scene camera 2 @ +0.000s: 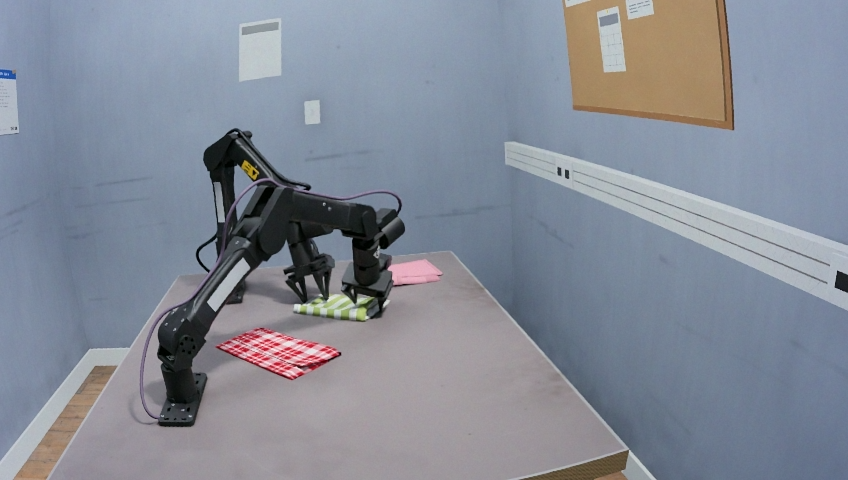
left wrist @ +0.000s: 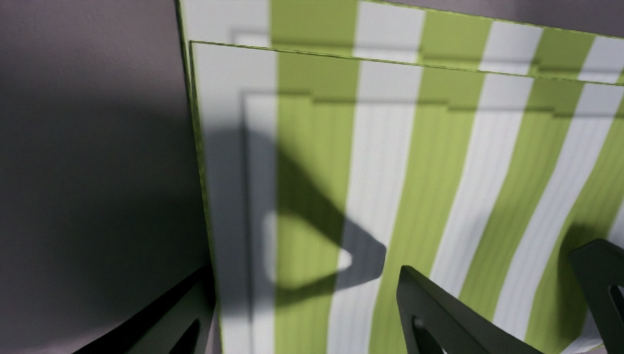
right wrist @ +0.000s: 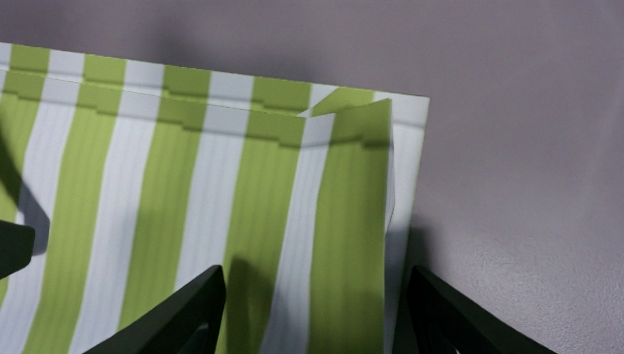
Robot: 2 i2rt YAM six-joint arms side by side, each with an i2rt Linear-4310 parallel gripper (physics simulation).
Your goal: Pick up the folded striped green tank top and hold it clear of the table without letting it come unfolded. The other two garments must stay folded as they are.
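The folded striped green tank top (scene camera 2: 339, 308) (left wrist: 445, 165) (right wrist: 210, 150) lies flat on the table, with one upper-layer corner slightly raised in the right wrist view. My left gripper (scene camera 2: 314, 298) (left wrist: 306, 280) is open and empty at its left edge, one finger by the edge and one over the cloth. My right gripper (scene camera 2: 365, 308) (right wrist: 316, 279) is open and empty at the opposite edge, one finger over the cloth and one just outside it. The folded red checked garment (scene camera 2: 279, 350) lies nearer the camera. The folded pink garment (scene camera 2: 416, 271) lies behind.
The grey table (scene camera 2: 446, 380) carries both arm bases. The two grippers are close together; a finger of the right one shows at the right of the left wrist view, and a left one's finger shows in the right wrist view. A wall stands beyond the table's right edge.
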